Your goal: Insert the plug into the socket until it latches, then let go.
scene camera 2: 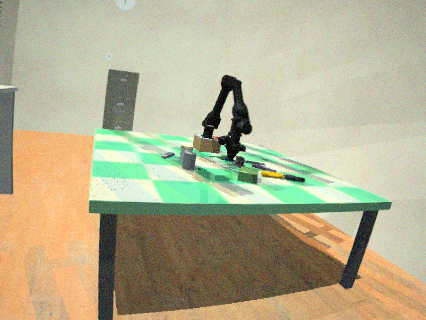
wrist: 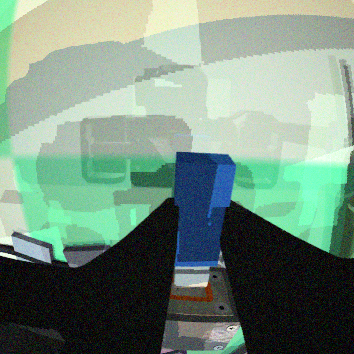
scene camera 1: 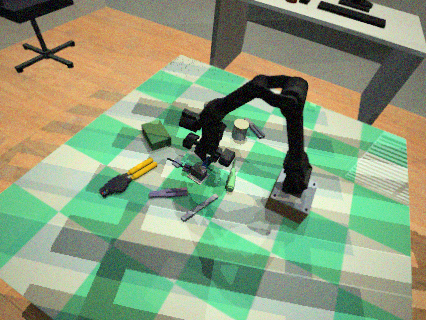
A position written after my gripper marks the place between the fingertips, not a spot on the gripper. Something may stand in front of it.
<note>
My gripper (scene camera 1: 207,163) grips a blue plug (wrist: 203,182). Further things: a socket (wrist: 209,312).
My gripper shows as well in the wrist view (wrist: 197,207).
</note>
